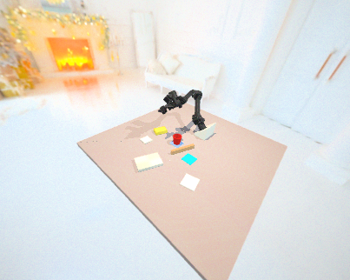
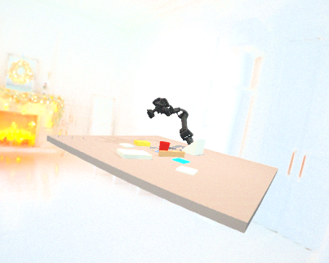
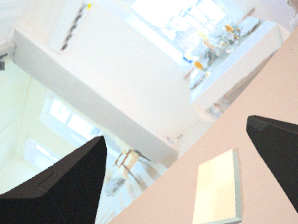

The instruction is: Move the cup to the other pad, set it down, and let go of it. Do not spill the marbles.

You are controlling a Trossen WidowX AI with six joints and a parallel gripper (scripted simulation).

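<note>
The red cup is 27 cm below my gripper tip, 11 cm to the left of it and 8 cm behind it. The rest, counted from my gripper tip: light blue pad: 32 cm below, 12 cm to the left, 8 cm behind; yellow block: 29 cm below, 10 cm to the right, 10 cm behind; small white tile: 30 cm below, 9 cm to the right, 8 cm ahead.
</note>
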